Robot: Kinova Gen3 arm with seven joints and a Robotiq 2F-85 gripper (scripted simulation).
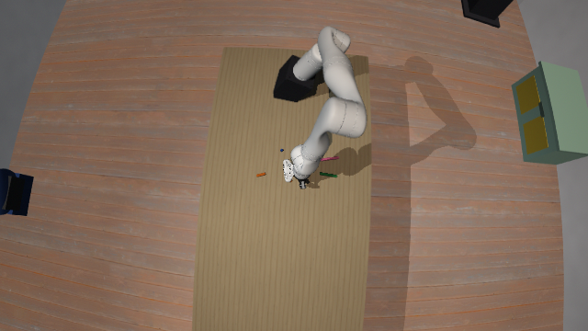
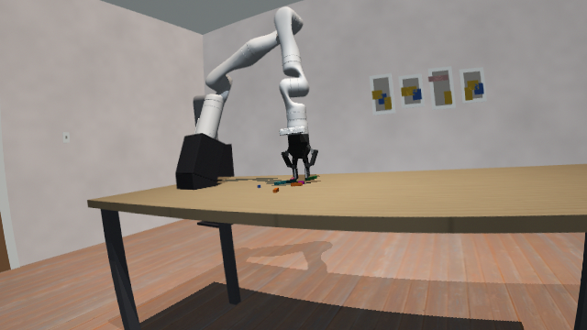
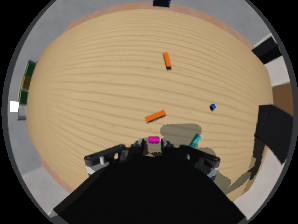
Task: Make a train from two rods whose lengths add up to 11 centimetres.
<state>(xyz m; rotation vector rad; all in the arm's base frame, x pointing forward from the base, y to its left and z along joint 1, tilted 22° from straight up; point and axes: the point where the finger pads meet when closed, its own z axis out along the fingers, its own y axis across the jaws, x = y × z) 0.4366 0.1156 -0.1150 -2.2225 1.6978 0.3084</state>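
My gripper is now 3 cm above the magenta rod. From my hand the other things lie so: turquoise rod: 8 cm behind, 3 cm below, 1 cm to the left; then green rod: 12 cm to the left, 3 cm below, 3 cm behind; then blue rod: 11 cm to the right, 11 cm behind, 3 cm below.
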